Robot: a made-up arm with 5 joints.
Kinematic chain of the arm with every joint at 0, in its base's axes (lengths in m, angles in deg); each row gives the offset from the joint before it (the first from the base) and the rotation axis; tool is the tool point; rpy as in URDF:
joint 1: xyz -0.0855 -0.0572 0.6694 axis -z
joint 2: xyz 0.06 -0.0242 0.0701 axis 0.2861 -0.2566 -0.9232
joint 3: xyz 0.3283 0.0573 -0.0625 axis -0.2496 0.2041 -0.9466
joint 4: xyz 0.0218 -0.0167 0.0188 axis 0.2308 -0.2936 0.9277
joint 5: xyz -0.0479 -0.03 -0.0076 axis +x
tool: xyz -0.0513 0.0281 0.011 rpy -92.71 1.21 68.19
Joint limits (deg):
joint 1: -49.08..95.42
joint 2: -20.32..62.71
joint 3: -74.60..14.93
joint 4: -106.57..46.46
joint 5: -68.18..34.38
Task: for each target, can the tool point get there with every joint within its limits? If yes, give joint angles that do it. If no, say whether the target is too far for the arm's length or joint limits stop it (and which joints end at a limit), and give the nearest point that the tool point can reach.
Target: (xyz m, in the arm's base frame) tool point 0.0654 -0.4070 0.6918
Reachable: yes | joints 83.52 -0.29 -9.46 -80.89 -46.82
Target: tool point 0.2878 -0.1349 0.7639
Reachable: yes | joints -1.76 37.96 -24.49 -79.30 -24.58
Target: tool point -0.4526 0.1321 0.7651
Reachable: no: joint limits stop it (at a limit: joint 1, joint 2, joint 4, joint 5) | nearest point -0.3810 -0.2245 0.6997 | short by 0.370 m
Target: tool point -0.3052 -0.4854 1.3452
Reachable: no: too far | nearest point -0.2769 -0.4303 0.8124 | short by 0.536 m
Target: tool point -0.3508 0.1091 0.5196
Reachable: no: joint limits stop it (at a limit: joint 1, joint 2, joint 4, joint 5) | nearest point -0.0354 0.2588 0.6550 | short by 0.374 m
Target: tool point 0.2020 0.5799 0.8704
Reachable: no: too far | nearest point 0.1518 0.3429 0.7179 | short by 0.286 m
